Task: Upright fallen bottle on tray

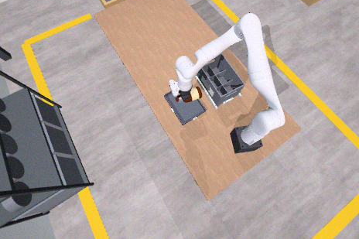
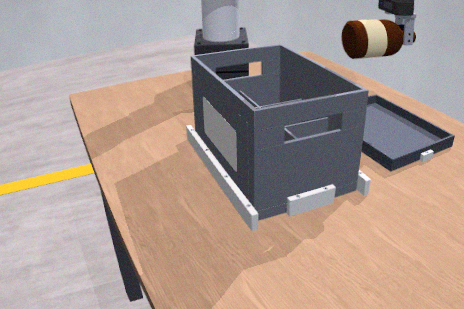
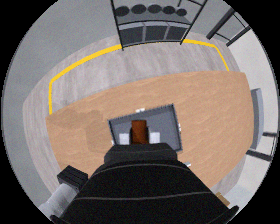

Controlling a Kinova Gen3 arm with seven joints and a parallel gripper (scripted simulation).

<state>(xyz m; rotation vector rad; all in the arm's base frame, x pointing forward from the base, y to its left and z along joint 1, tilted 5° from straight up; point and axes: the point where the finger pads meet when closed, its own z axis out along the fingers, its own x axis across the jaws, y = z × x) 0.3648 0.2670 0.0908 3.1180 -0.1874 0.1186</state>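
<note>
Now: hand 10 mm past the brown bottle, 50 mm to the left of it and 10 mm above it. Round my hand: dark grey tray (20 mm ahead, 50 mm to the right, 190 mm below); then dark grey crate (40 mm ahead, 320 mm to the right, 120 mm below).
</note>
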